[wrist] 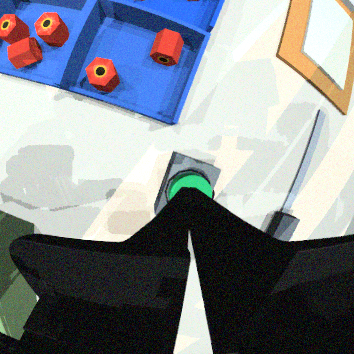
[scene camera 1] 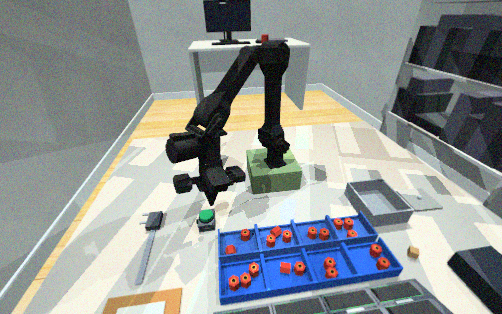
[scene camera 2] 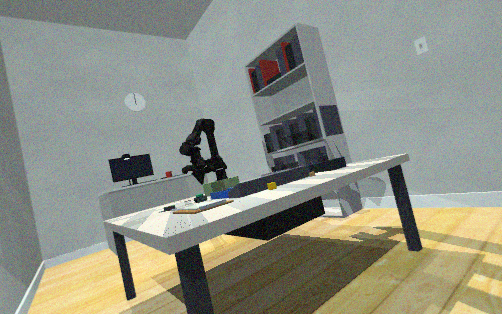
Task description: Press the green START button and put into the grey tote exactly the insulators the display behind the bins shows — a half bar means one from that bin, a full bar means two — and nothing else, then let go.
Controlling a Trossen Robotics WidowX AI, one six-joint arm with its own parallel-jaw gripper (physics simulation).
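Frame: origin at the arm's base, x ahead, y left, z up, level; millimetres.
Where they show: gripper, fingertip midpoint: (wrist: 187, 194) (scene camera 1: 211, 205) (scene camera 2: 202, 184); arm's base at its link origin: (scene camera 1: 274, 162) (scene camera 2: 222, 179).
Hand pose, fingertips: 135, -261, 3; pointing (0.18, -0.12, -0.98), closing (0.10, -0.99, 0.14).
Things, the pixels of their top centre, and the offset from my fingertips, as dx, dy, dz. "pt": a spot on its surface instead.
- green START button at its top centre: (wrist: 191, 197) (scene camera 1: 205, 213) (scene camera 2: 199, 194) -19, -18, -46
- grey tote at its top centre: (scene camera 1: 378, 194) +109, +509, -33
- display at a spot on its surface: (scene camera 1: 350, 298) pt +323, +222, -40
- flat grey lid at its top centre: (scene camera 1: 418, 198) +137, +675, -80
- caliper-like tool at its top centre: (wrist: 310, 191) (scene camera 1: 142, 239) -7, -200, -68
- orange-framed board at its top centre: (wrist: 337, 23) (scene camera 2: 201, 203) +255, -215, -69
- small tan cube at its top centre: (scene camera 1: 414, 250) +279, +472, -67
My black gripper (scene camera 1: 212, 202) (scene camera 2: 200, 182) (wrist: 187, 194) is shut and empty, its tips pointing down. In the wrist view they overlap the near part of the green START button (scene camera 1: 205, 216) (wrist: 191, 181); in scene view 1 they are a little above and behind it. Red hexagonal insulators (scene camera 1: 254, 269) (wrist: 102, 75) lie in the two rows of blue bins (scene camera 1: 310, 288) (wrist: 145, 107), some upright, some on their sides. The grey tote (scene camera 1: 392, 218) stands right of the arm base and looks empty. The display (scene camera 1: 350, 298) shows dark panels partly cut off by the frame; no bars are readable.
A green block (scene camera 1: 276, 180) carries the arm base. A flat grey lid (scene camera 1: 427, 201) lies beside the tote. A caliper-like tool (scene camera 1: 146, 255) (wrist: 304, 170) lies left of the button, an orange-framed board (scene camera 1: 145, 298) (wrist: 295, 60) in front. A small tan cube (scene camera 1: 413, 252) sits right of the bins.
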